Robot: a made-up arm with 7 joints. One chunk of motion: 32 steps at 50 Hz.
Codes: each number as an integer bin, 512 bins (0 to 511) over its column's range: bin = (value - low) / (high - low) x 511, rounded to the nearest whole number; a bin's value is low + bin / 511 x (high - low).
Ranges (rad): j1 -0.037..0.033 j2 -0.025..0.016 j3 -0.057..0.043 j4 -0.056..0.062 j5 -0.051..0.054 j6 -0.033..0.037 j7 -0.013..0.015
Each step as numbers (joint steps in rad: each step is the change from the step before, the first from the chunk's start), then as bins.
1 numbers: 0.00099 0.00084 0.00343 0.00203 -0.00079 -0.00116 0.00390
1 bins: 277 322 309 251 244 232 308
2 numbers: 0.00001 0.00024 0.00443 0.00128 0.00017 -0.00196 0.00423
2 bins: 270 315 314 248 249 227 314
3 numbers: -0.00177 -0.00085 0.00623 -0.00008 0.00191 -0.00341 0.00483
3 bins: 257 301 323 242 257 216 325
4 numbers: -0.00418 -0.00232 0.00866 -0.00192 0.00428 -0.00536 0.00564
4 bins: 240 283 336 234 269 202 340
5 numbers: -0.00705 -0.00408 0.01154 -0.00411 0.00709 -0.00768 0.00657
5 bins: 219 261 350 225 283 185 357
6 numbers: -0.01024 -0.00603 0.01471 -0.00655 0.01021 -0.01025 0.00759
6 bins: 195 236 366 214 298 166 376
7 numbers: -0.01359 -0.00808 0.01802 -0.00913 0.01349 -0.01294 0.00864
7 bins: 171 211 383 203 314 146 395
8 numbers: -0.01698 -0.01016 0.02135 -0.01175 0.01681 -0.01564 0.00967
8 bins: 146 185 400 192 330 127 414
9 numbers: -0.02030 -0.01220 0.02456 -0.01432 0.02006 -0.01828 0.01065
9 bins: 122 160 417 180 346 107 432
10 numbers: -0.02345 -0.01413 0.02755 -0.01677 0.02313 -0.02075 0.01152
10 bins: 99 135 432 170 361 89 447
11 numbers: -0.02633 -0.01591 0.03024 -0.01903 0.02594 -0.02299 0.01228
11 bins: 78 113 446 160 374 73 461
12 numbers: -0.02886 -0.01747 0.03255 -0.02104 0.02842 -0.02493 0.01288
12 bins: 59 94 458 151 387 59 472
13 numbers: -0.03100 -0.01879 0.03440 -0.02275 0.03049 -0.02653 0.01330
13 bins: 44 77 467 144 397 47 480
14 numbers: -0.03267 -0.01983 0.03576 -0.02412 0.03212 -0.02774 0.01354
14 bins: 32 64 474 138 405 38 484
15 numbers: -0.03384 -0.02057 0.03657 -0.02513 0.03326 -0.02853 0.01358
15 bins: 23 55 478 134 410 33 485
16 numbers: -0.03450 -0.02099 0.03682 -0.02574 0.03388 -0.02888 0.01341
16 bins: 18 50 479 131 413 30 482
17 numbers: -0.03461 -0.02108 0.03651 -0.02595 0.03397 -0.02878 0.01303
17 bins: 17 49 478 130 414 31 475
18 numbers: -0.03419 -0.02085 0.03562 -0.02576 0.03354 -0.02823 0.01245
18 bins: 21 52 473 131 411 35 464
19 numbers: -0.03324 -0.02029 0.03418 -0.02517 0.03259 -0.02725 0.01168
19 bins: 27 59 466 134 407 42 450
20 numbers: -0.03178 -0.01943 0.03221 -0.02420 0.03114 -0.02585 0.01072
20 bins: 38 69 456 138 400 52 433
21 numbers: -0.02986 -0.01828 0.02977 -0.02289 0.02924 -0.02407 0.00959
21 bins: 52 84 443 143 391 65 412
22 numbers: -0.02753 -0.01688 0.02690 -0.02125 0.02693 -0.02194 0.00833
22 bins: 69 101 429 150 379 81 389
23 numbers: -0.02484 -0.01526 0.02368 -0.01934 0.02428 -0.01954 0.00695
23 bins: 89 121 412 159 366 98 364
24 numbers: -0.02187 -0.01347 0.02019 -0.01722 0.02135 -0.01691 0.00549
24 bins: 110 144 394 168 352 117 337
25 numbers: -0.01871 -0.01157 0.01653 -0.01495 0.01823 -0.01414 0.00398
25 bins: 134 167 376 178 337 138 310
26 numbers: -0.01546 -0.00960 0.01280 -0.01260 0.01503 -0.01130 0.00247
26 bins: 157 192 357 188 321 158 282
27 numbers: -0.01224 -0.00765 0.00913 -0.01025 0.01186 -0.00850 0.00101
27 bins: 181 216 338 198 306 179 256
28 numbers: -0.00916 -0.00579 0.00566 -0.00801 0.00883 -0.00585 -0.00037
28 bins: 203 239 320 208 291 198 230
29 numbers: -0.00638 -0.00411 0.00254 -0.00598 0.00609 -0.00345 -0.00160
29 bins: 224 260 304 217 278 216 208
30 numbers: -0.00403 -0.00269 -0.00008 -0.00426 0.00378 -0.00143 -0.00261
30 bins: 241 278 291 224 267 230 190
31 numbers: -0.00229 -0.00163 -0.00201 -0.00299 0.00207 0.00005 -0.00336
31 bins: 253 291 281 230 258 241 176
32 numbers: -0.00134 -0.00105 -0.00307 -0.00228 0.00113 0.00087 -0.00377
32 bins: 260 298 276 233 254 247 168
